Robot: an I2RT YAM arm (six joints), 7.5 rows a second.
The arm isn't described. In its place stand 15 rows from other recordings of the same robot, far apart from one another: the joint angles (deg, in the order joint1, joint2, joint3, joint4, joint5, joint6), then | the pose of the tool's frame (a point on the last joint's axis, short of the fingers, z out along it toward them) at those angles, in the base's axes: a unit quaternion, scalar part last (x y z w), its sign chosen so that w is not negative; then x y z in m.
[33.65 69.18 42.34 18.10 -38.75 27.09] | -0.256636 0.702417 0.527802 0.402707 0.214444 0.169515 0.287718
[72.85 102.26 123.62 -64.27 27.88 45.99] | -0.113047 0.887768 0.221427 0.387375 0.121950 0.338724 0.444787
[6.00 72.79 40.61 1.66 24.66 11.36] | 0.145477 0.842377 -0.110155 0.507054 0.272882 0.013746 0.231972
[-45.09 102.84 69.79 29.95 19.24 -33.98] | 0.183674 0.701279 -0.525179 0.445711 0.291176 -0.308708 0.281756
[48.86 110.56 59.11 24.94 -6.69 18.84] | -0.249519 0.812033 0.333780 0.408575 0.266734 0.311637 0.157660
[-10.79 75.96 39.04 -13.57 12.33 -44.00] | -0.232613 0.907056 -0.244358 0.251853 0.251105 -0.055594 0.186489
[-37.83 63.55 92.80 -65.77 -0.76 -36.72] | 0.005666 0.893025 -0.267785 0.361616 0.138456 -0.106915 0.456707
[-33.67 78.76 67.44 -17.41 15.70 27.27] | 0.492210 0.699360 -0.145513 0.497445 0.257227 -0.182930 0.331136
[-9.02 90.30 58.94 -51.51 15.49 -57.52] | 0.398544 -0.905138 0.146258 0.022272 0.270365 -0.052545 0.193763
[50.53 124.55 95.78 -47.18 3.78 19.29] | -0.263205 0.956405 0.043111 0.118973 0.281472 0.338127 0.159371
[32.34 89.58 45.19 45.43 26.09 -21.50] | -0.165438 0.681527 -0.091789 0.706913 0.296538 0.169223 0.250907
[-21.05 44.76 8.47 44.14 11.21 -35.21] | -0.007530 0.657994 -0.410315 0.631371 0.159373 -0.068753 0.217624
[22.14 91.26 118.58 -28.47 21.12 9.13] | 0.047917 0.712085 0.059415 0.697932 0.304133 0.109895 0.541038
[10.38 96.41 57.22 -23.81 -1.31 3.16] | -0.063884 0.970209 0.038556 0.230492 0.321530 0.059723 0.169895
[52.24 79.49 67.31 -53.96 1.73 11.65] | -0.336396 0.918639 0.096829 0.183206 0.165153 0.211467 0.279813
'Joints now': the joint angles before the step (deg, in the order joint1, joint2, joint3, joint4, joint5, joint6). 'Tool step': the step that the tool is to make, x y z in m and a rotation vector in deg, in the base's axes. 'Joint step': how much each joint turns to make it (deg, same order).
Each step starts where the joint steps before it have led.
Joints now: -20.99 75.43 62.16 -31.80 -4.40 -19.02
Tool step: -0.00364 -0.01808 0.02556 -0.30 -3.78 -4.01
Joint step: -3.71 -0.07 4.59 -0.97 -0.60 1.08
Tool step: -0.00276 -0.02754 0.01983 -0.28 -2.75 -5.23
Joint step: -5.13 1.85 5.04 -0.53 -0.57 0.84
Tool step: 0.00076 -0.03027 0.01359 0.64 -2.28 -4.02
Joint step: -4.95 3.52 5.33 -0.14 -1.81 0.83
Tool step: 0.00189 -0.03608 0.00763 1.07 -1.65 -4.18
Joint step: -5.06 4.99 5.82 -0.03 -1.81 0.97
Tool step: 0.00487 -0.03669 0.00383 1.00 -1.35 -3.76
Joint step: -4.07 6.01 6.54 0.00 -1.21 1.17
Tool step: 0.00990 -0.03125 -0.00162 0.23 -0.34 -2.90
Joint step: -2.26 6.26 6.38 0.08 0.29 0.71
